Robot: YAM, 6 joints.
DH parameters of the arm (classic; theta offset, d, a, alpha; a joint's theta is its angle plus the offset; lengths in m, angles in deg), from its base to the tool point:
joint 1: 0 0.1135 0.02 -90
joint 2: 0 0 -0.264 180
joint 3: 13.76 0 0.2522 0
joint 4: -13.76 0 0.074 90
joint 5: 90 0 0 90
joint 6: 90 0.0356 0 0
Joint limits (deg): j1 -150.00..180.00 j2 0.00..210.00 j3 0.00..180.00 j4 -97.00..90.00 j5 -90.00..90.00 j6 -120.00..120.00
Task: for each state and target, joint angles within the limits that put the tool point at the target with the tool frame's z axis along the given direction. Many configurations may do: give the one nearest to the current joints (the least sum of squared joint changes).
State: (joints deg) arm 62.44 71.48 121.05 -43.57 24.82 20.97
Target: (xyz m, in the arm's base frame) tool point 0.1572 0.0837 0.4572 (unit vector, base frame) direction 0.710 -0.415 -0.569
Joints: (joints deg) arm 36.74 73.84 103.97 -90.72 49.22 20.97
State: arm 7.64 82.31 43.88 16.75 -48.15 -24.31
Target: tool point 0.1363 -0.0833 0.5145 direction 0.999 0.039 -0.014
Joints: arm -40.06 57.98 89.46 -32.56 -42.29 -24.31
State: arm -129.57 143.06 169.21 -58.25 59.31 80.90
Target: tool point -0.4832 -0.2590 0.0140 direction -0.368 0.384 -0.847
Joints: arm -149.89 172.96 152.71 -61.31 31.11 80.90
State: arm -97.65 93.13 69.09 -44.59 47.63 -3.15
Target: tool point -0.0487 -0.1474 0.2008 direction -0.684 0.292 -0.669
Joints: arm -98.78 71.55 42.15 -76.00 46.08 -3.15
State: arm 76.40 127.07 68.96 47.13 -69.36 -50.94
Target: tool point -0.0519 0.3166 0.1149 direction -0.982 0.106 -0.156
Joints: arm 93.10 107.29 43.50 19.33 -77.13 -50.94
